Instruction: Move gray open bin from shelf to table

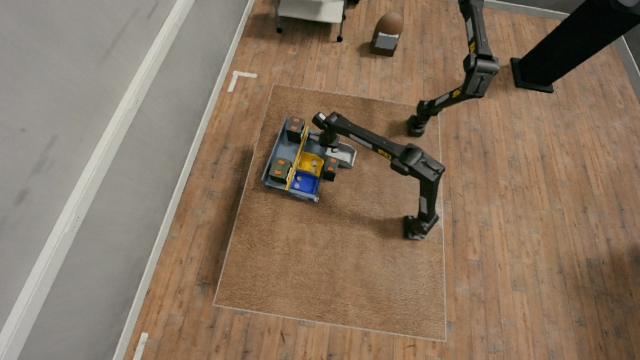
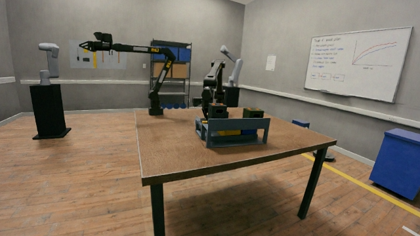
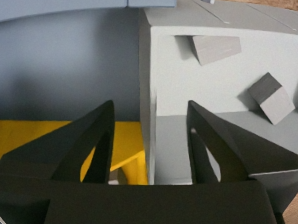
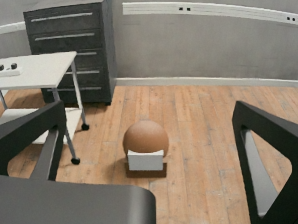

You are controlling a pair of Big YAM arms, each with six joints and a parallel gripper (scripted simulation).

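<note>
My left gripper is now 80 mm past the gray open bin, 10 mm to the right of it and 40 mm above it. Also, from my left hand: blue-gray shelf 130 mm ahead, 100 mm to the left, 20 mm below; then yellow bin 100 mm ahead, 100 mm to the left, 40 mm below; then blue bin 110 mm ahead, 220 mm to the left, 40 mm below.
</note>
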